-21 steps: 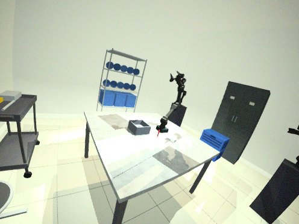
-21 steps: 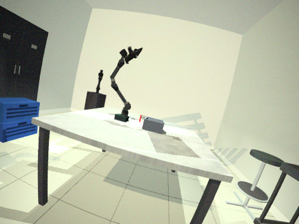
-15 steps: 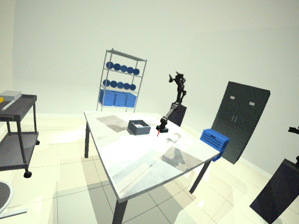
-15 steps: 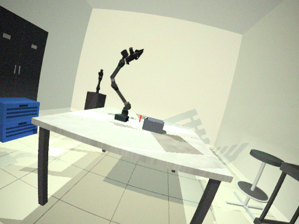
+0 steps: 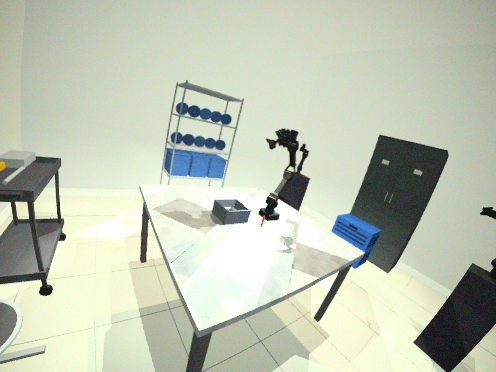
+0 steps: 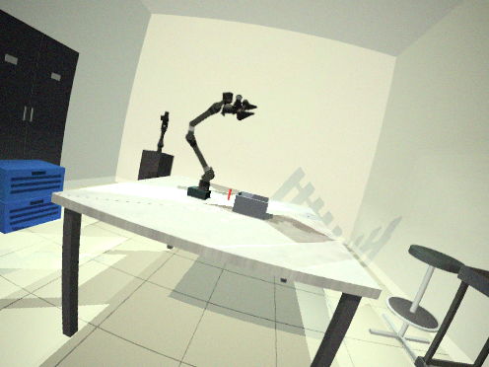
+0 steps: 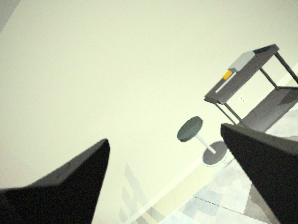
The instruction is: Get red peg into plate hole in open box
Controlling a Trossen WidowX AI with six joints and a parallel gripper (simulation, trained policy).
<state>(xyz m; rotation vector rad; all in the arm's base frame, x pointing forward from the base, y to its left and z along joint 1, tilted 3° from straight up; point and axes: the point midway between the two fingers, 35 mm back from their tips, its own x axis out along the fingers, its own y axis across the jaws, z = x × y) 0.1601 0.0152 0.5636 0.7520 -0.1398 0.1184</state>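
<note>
Now: gripper tip 70 mm past the red peg, 90 mm to the right of it and 570 mm above it. The rest, counted from my gripper tip: grey box (120 mm ahead, 40 mm to the right, 590 mm below).
</note>
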